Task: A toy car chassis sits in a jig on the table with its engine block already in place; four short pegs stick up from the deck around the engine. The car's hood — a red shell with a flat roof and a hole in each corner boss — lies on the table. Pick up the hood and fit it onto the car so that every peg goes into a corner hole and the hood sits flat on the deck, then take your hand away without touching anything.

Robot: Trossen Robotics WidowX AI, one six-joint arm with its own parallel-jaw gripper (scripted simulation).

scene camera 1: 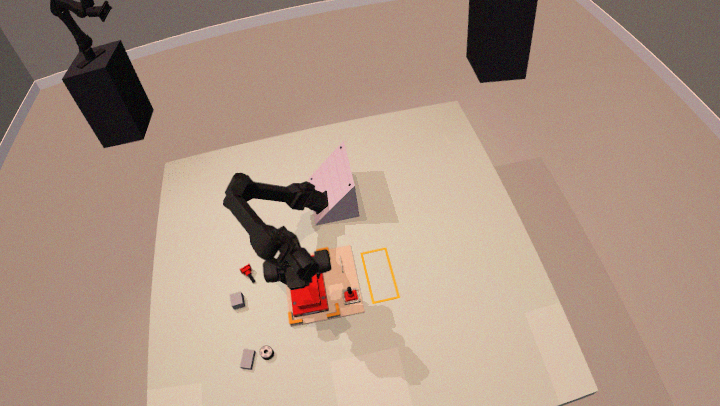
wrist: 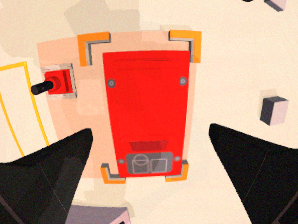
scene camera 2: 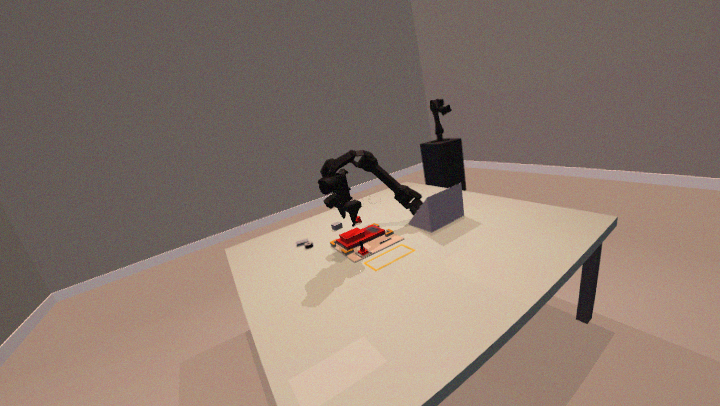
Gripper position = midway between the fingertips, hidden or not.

Observation:
My gripper (scene camera 1: 302, 280) is open, holding nothing. Further things: a red hood (wrist: 147, 91) and a jig plate (wrist: 86, 107).
My gripper is seen too in the wrist view (wrist: 151, 131) and in scene camera 2 (scene camera 2: 349, 220).

